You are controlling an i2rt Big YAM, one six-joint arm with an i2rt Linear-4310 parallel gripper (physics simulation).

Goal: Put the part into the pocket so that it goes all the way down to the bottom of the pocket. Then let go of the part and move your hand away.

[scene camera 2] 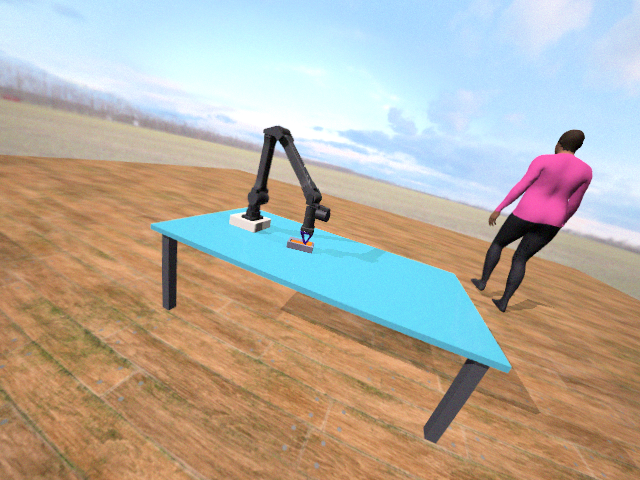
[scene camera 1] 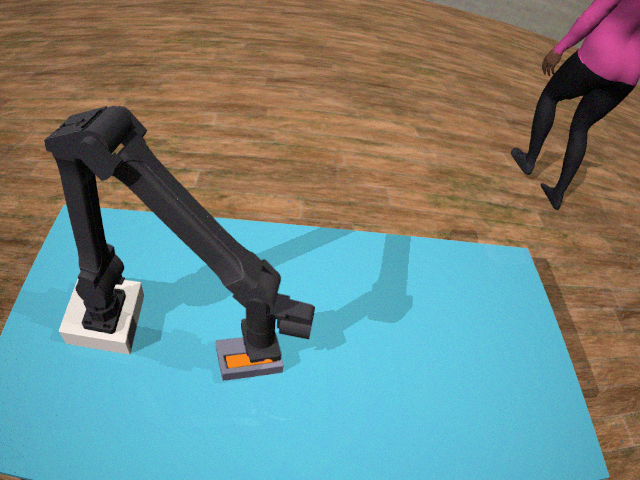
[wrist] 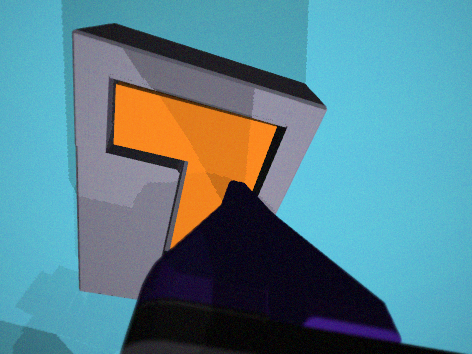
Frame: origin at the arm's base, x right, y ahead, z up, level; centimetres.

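Seen in the pictures: gripper, between the fingertips: (scene camera 2: 304,244) (scene camera 1: 260,360) (wrist: 233,192); arm's base, origin of its link: (scene camera 2: 252,218) (scene camera 1: 104,311).
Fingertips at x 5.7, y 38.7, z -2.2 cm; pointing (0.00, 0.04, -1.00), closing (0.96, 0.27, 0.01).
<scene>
Offsets run from my fingertips to a thing's top centre. Level surfaces: height alone.
The orange L-shaped part @[dy -2.6, dx -1.5, dz +0.1 cm] (scene camera 1: 238,360) (wrist: 150,117) lies inside the L-shaped pocket of the grey block @[dy -2.8, dx -1.5, dz +0.2 cm] (scene camera 1: 253,369) (scene camera 2: 299,248) (wrist: 92,175). In the wrist view its top face is below the block's rim, with dark pocket walls showing around it and a gap at the right side. The part looks flat in the pocket; the pocket's floor is hidden. My gripper (scene camera 2: 305,243) (wrist: 233,192) is shut, its dark purple fingertips together with no part between them. The tips are over the part's long leg, at or close to its top face, and hide that leg's lower end.
The arm's white base block (scene camera 1: 98,338) (scene camera 2: 242,222) stands on the blue table @[dz -3.4 cm] (scene camera 1: 413,413) (scene camera 2: 361,289), left of the grey block. A person in a pink top (scene camera 1: 612,49) (scene camera 2: 553,188) stands on the wooden floor beyond the table's far right side.
</scene>
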